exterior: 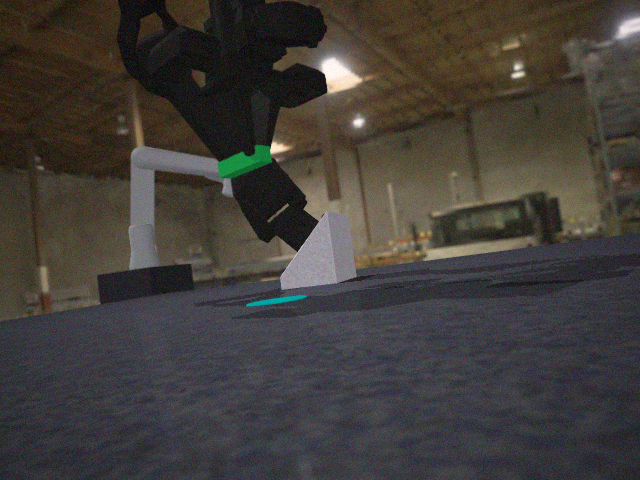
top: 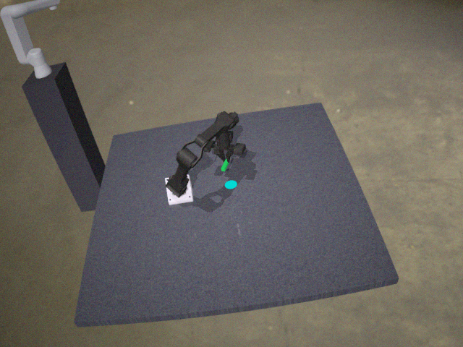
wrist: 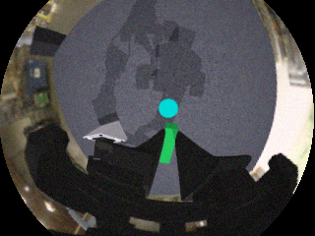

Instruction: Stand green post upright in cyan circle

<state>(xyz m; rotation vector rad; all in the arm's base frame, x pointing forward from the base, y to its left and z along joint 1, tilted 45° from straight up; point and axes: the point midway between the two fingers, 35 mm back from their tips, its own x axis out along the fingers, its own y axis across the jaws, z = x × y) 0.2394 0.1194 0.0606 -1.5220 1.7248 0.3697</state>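
My gripper tip is 140 mm above the cyan circle. Also, from my gripper tip: green post 10 mm behind, 20 mm to the right.
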